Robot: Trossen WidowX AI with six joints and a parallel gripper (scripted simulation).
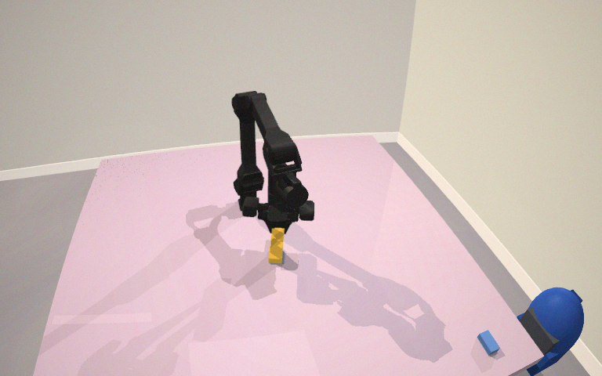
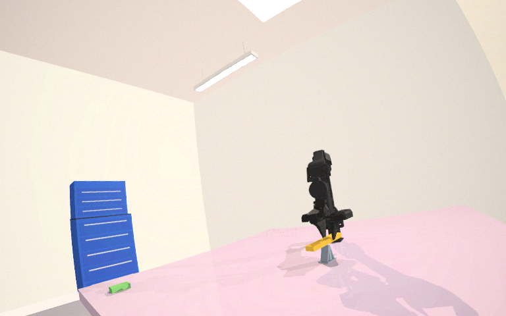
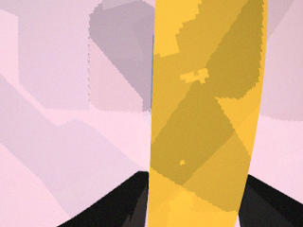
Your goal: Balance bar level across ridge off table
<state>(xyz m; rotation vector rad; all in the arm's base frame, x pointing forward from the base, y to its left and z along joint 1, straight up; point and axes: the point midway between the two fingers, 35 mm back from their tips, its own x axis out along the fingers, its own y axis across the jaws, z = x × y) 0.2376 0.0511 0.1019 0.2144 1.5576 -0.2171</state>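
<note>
My gripper tip is now 30 mm short of the yellow bar and 10 mm to the left of it. Also, from my gripper tip: blue block 500 mm ahead, 450 mm to the left, 60 mm below; green block 500 mm ahead, 550 mm to the right, 60 mm below.
</note>
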